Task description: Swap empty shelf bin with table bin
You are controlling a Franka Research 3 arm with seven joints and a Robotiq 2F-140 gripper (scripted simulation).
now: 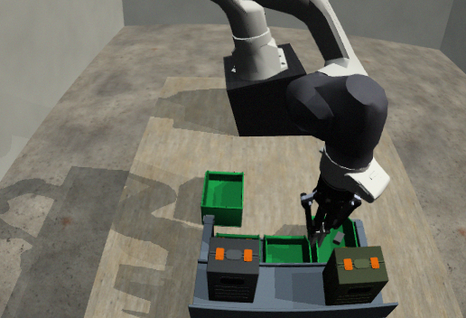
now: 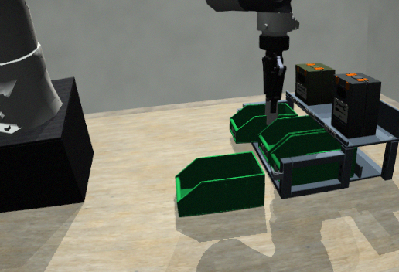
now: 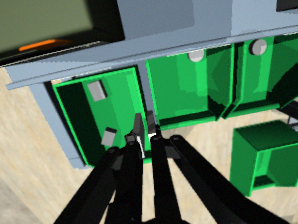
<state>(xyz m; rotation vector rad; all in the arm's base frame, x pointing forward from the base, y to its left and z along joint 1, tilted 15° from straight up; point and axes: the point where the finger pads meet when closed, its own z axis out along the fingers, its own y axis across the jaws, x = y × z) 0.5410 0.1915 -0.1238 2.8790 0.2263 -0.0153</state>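
Now: hand 130 mm short of the olive case, 70 mm to the right of it and 50 mm below it. The rest, counted from my hand: dark grey case (170 mm ahead, 160 mm to the right, 70 mm above).
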